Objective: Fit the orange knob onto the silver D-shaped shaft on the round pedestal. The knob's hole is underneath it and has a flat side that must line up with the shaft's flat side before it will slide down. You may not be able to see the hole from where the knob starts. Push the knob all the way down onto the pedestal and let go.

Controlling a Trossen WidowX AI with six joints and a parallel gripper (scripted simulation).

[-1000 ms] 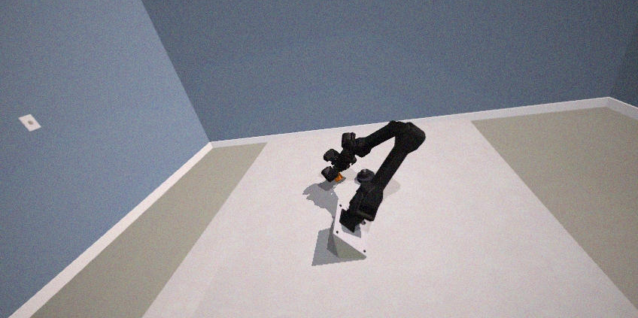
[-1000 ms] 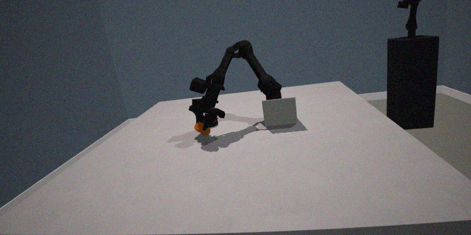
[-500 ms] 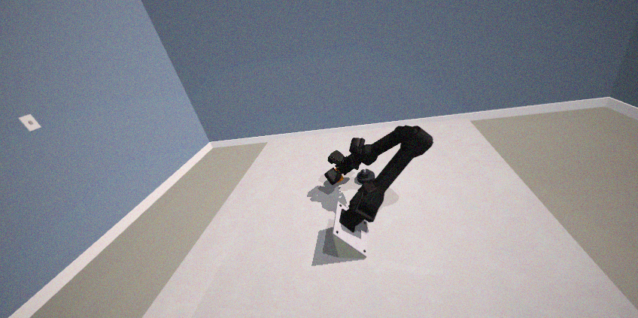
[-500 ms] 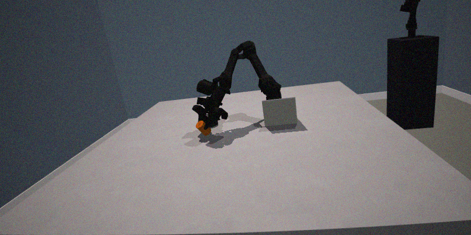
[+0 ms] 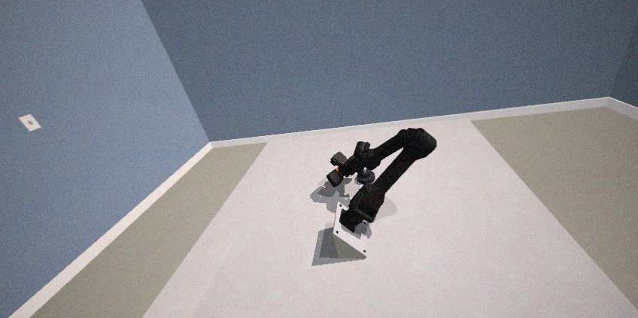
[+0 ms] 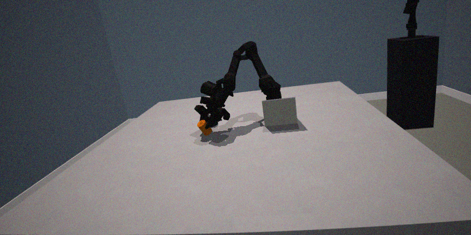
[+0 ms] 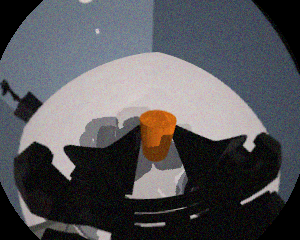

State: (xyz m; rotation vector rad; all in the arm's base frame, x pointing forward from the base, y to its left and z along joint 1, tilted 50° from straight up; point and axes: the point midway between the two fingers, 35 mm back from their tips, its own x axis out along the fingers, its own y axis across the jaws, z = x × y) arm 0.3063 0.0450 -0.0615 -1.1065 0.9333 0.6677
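Now: gripper tip 1 cm below the orange knob. From my gripper tip the other things lie so: round pedestal 14 cm to the right, 1 cm below, 1 cm ahead.
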